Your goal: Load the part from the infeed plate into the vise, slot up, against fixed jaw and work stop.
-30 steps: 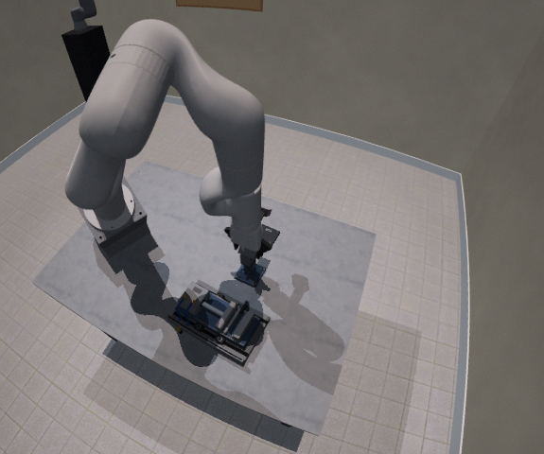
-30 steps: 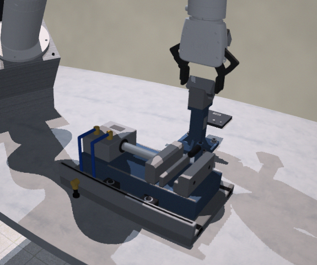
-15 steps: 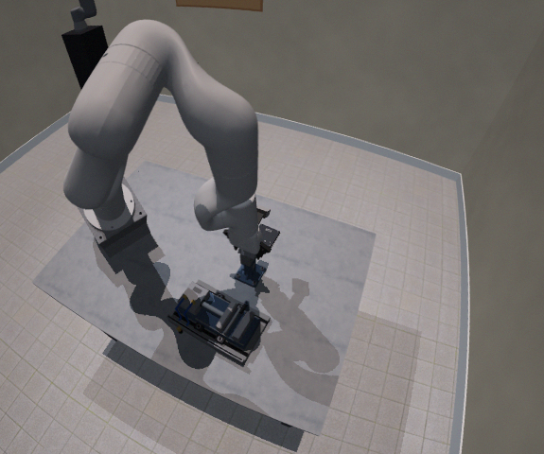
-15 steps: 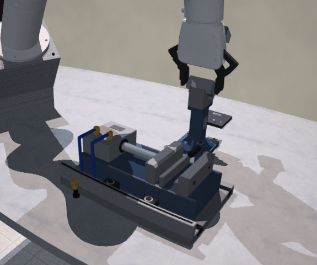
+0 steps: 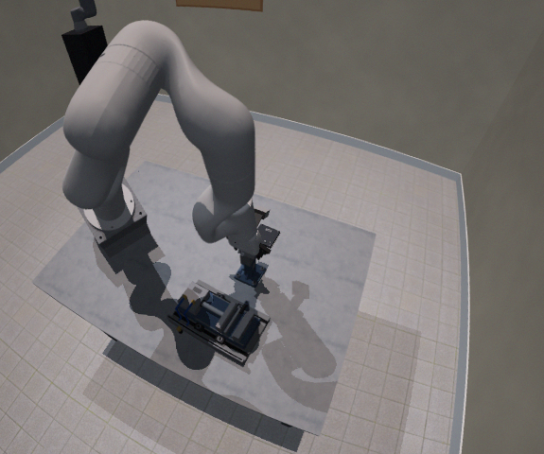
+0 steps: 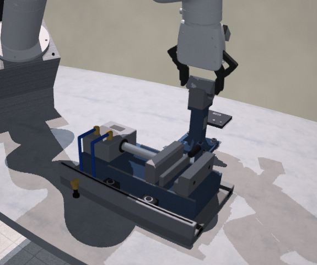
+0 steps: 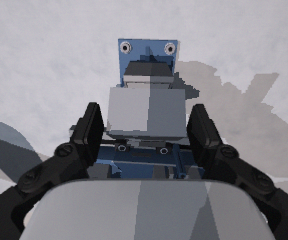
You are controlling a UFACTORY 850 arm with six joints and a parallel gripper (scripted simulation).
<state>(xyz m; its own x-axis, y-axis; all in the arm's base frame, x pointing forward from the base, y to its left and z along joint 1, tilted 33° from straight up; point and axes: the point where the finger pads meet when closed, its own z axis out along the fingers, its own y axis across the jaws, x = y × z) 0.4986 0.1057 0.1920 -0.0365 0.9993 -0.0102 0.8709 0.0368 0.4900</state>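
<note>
My gripper is now 2 cm above the part. From my hand the other things lie so: black work stop: 17 cm to the right, 8 cm below, 5 cm ahead; cylinder rod: 21 cm to the right, 9 cm below, 4 cm behind; blue post: 11 cm below, 1 cm to the left.
</note>
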